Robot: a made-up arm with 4 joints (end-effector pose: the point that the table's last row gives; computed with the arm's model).
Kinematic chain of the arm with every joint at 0, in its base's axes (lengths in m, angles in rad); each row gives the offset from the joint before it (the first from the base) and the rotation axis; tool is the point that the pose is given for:
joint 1: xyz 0 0 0.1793 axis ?
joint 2: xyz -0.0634 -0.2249 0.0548 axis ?
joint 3: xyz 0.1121 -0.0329 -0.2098 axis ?
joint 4: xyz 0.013 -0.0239 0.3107 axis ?
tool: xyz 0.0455 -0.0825 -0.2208
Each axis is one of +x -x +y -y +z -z.
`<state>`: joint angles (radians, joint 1 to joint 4).
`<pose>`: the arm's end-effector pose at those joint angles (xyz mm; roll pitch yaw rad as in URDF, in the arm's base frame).
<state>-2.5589 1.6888 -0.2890 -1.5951</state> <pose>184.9 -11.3 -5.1 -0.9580 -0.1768 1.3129</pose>
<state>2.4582 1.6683 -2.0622 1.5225</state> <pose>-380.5 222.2 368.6 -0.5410 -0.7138 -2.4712</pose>
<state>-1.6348 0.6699 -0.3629 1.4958</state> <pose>-198.0 -260.3 515.2 -2.7284 -0.8542 1.0838</pose>
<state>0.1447 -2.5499 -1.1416 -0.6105</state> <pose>-260.3 -344.7 41.5 0.4572 1.0160 -2.6853</pose>
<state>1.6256 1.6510 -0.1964 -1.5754</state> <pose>71.7 -24.6 420.1 -3.0987 -0.0893 1.7633</pose>
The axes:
joint 1: +y
joint 2: +z
joint 3: -y
joint 4: -x

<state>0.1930 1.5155 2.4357 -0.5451</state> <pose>-82.7 -209.4 14.9 -2.8497 -0.7007 -1.4618</pose>
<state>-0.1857 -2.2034 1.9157 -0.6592</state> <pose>-34.8 -242.2 41.6 -3.0578 -1.2936 1.4877</pose>
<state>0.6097 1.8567 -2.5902 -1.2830</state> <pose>-379.0 -117.3 42.0 -2.5887 0.6029 -1.6962</pose>
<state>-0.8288 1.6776 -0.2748 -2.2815</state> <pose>-325.4 30.8 130.1 1.4200 0.2620 1.4351</pose>
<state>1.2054 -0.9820 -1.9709 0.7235</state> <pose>-314.9 -599.3 200.0 -2.9655 0.1274 2.8089</pose>
